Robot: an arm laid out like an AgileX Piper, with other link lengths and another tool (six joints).
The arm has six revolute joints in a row. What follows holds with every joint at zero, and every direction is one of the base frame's.
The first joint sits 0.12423 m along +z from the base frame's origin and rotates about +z.
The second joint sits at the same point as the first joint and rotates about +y.
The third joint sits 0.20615 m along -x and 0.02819 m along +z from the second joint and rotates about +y.
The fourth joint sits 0.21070 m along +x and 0.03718 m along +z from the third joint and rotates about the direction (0.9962, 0, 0.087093).
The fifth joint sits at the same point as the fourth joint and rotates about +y.
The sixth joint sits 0.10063 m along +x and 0.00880 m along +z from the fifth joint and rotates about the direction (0.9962, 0, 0.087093).
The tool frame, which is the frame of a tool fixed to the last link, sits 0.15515 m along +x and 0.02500 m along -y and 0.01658 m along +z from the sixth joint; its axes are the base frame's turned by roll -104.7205, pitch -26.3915 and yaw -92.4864 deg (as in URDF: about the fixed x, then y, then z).
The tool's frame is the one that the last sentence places.
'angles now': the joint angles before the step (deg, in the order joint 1, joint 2, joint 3, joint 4, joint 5, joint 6). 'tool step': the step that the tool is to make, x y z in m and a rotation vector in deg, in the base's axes. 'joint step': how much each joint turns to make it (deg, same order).
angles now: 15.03, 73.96, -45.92, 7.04, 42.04, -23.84
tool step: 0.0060, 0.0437, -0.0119, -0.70, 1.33, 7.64
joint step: 7.64, 8.15, -5.00, -0.09, -1.66, -0.16
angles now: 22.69, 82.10, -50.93, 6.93, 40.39, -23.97
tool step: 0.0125, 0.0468, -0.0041, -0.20, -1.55, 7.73
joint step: 6.59, 7.76, -6.34, -0.11, -2.64, -1.51
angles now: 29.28, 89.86, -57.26, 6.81, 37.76, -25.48
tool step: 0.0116, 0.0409, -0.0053, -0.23, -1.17, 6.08
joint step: 4.61, 7.89, -7.47, 0.01, -1.18, -1.78
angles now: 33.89, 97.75, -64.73, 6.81, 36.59, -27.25
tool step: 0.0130, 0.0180, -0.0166, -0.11, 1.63, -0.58
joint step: 1.16, 8.23, -7.19, 0.00, 0.23, 1.95
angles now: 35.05, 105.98, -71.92, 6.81, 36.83, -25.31
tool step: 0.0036, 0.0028, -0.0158, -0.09, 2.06, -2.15
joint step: -0.01, 4.36, -2.78, 0.27, -0.01, 2.19
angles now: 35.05, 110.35, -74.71, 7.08, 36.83, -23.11
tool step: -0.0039, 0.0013, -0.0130, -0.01, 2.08, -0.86
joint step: 0.00, 2.34, -0.66, 1.30, 0.01, 0.20
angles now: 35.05, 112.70, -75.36, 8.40, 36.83, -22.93
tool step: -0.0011, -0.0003, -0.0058, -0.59, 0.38, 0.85
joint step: 0.00, 0.99, -0.15, 0.11, -0.11, -1.00
